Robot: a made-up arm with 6 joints. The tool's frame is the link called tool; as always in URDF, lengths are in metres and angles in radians.
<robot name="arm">
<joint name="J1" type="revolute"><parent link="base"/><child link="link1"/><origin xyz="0.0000 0.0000 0.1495"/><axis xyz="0 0 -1"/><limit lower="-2.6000" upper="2.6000" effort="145" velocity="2.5"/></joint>
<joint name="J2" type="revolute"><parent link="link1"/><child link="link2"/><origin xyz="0.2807 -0.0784 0.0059"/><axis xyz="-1 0 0"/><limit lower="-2.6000" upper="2.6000" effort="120" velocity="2.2"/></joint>
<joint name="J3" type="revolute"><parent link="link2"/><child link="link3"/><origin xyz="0.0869 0.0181 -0.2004"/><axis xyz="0 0 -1"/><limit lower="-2.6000" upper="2.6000" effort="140" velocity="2.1"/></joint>
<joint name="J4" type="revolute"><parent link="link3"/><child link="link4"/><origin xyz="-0.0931 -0.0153 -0.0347"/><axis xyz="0 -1 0"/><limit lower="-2.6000" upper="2.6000" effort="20" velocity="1.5"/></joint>
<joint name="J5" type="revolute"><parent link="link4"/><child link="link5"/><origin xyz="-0.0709 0.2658 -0.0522"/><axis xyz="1 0 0"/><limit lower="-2.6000" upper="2.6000" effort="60" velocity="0.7"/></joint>
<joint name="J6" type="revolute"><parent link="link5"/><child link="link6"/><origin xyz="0.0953 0.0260 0.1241"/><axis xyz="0 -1 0"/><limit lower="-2.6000" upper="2.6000" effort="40" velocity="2.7"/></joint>
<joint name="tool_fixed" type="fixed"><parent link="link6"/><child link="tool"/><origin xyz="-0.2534 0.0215 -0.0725"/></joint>
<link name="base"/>
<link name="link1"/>
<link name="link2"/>
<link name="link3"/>
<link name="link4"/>
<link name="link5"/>
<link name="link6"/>
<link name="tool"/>
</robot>
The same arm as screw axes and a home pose.
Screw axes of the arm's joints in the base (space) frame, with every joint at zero. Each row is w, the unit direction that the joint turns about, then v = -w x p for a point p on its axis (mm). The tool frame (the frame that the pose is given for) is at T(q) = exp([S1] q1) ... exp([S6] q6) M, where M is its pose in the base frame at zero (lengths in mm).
S1: w 0 0 -1 v 0.0 0.0 0.0
S2: w -1 0 0 v 0.0 -155.4 -78.4
S3: w 0 0 -1 v 60.3 367.6 0.0
S4: w 0 -1 0 v -79.7 0.0 -274.5
S5: w 1 0 0 v 0.0 -131.9 -190.2
S6: w 0 -1 0 v -7.8 0.0 -298.9
M =
1 0 0 45.5
0 1 0 237.7
0 0 1 -80.3
0 0 0 1
Joint limits (deg, base to tool): -148.97..148.97 -148.97..148.97 -148.97..148.97 -148.97..148.97 -148.97..148.97 -148.97..148.97

